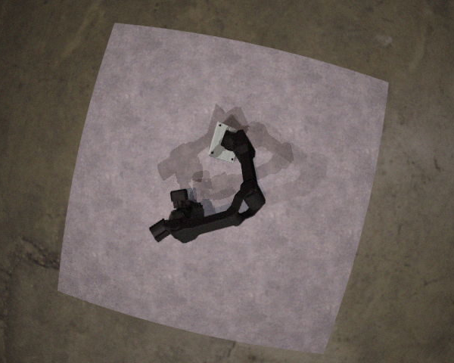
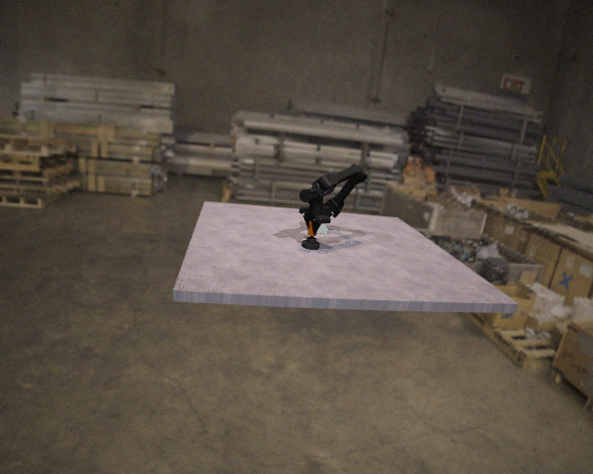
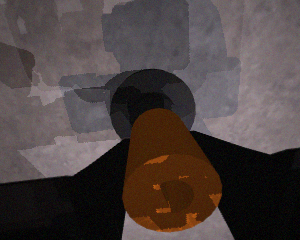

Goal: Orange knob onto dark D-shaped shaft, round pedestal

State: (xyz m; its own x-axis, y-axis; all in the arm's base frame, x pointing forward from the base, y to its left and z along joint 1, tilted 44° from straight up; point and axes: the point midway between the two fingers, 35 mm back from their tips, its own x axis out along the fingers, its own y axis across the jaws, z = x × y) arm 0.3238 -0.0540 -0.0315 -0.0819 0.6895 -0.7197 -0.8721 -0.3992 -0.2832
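Right now the orange knob is 2 cm above my gripper tip. The rest, counted from my gripper tip: dark pedestal (4 cm below).
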